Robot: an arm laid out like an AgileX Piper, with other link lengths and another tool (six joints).
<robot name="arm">
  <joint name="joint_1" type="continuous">
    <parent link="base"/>
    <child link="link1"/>
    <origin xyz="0 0 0.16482" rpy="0 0 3.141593"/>
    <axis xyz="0 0 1"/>
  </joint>
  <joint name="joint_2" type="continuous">
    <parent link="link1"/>
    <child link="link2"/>
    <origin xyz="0 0 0" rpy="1.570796 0 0"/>
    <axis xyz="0 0 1"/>
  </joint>
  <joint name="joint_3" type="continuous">
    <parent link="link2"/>
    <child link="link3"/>
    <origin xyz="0.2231 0.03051 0" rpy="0 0 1.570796"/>
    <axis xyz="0 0 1"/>
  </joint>
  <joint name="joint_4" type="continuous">
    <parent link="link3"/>
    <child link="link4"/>
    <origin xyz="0.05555 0.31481 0" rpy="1.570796 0 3.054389"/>
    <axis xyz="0 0 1"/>
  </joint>
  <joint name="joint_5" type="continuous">
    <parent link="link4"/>
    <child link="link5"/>
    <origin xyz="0 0 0" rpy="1.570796 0 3.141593"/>
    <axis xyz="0 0 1"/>
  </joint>
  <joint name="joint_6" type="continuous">
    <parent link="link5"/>
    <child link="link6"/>
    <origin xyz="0 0.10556 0" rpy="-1.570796 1.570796 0"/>
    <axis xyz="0 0 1"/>
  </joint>
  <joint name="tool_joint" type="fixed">
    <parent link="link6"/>
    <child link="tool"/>
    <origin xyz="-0.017 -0.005 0.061" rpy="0 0.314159 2.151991"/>
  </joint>
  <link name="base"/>
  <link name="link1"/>
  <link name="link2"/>
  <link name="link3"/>
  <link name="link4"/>
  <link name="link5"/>
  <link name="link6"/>
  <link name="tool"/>
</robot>
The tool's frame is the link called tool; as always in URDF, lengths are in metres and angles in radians. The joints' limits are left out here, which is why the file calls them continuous.
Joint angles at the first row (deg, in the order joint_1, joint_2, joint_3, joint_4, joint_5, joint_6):
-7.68, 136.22, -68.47, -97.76, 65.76, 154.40
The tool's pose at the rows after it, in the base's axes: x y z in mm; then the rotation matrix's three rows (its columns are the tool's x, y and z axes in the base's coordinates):
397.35, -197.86, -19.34; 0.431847, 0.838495, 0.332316; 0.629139, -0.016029, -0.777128; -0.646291, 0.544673, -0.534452
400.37, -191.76, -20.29; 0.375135, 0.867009, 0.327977; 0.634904, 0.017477, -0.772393; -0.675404, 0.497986, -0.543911
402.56, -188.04, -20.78; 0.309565, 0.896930, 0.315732; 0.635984, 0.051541, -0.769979; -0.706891, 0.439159, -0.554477
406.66, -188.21, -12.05; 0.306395, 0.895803, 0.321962; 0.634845, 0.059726, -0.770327; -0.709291, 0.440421, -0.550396
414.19, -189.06, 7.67; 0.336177, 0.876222, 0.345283; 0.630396, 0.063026, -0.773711; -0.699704, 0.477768, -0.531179
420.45, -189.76, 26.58; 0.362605, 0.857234, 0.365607; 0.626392, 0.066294, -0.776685; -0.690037, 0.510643, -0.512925
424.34, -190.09, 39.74; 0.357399, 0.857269, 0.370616; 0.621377, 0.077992, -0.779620; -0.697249, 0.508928, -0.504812
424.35, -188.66, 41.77; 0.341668, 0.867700, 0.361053; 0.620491, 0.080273, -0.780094; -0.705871, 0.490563, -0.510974
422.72, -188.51, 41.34; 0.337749, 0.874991, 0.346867; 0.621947, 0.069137, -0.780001; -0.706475, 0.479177, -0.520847
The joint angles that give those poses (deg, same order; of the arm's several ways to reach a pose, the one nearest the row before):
-7.16, 136.22, -68.47, -97.76, 65.76, 153.14
-6.33, 136.22, -68.47, -97.76, 65.76, 149.78
-5.87, 136.10, -68.47, -97.76, 65.70, 145.58
-5.87, 134.81, -68.47, -97.70, 65.58, 144.32
-5.87, 132.19, -68.47, -97.71, 65.65, 144.13
-5.87, 129.69, -68.47, -97.65, 65.70, 143.81
-5.87, 127.89, -68.47, -97.53, 65.74, 141.81
-5.64, 127.40, -68.42, -96.81, 65.81, 140.01
-5.57, 127.20, -68.42, -95.70, 65.81, 138.89

